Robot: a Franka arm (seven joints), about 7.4 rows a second.
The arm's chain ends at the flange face. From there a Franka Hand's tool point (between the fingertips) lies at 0.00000 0.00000 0.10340 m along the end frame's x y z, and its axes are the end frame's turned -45 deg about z.
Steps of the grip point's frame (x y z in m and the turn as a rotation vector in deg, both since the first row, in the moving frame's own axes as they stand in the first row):
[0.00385, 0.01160, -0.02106, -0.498, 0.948, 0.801]
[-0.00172, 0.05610, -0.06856, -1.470, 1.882, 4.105]
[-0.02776, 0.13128, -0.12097, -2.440, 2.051, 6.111]
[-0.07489, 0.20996, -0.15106, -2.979, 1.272, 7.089]
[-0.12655, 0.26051, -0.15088, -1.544, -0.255, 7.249]
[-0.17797, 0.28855, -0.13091, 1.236, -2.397, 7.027]
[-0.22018, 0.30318, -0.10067, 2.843, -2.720, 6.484]
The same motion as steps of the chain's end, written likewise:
[0.00908, 0.00604, -0.02104, 0.318, 1.022, 0.801]
[0.03416, 0.04126, -0.06847, 0.291, 2.370, 4.105]
[0.06751, 0.11166, -0.12081, -0.275, 3.176, 6.111]
[0.09024, 0.19891, -0.15090, -1.207, 3.006, 7.089]
[0.09323, 0.27130, -0.15084, -1.272, 0.911, 7.249]
[0.08291, 0.32869, -0.13080, -0.821, -2.569, 7.027]
[0.06576, 0.37063, -0.10043, 0.087, -3.934, 6.484]

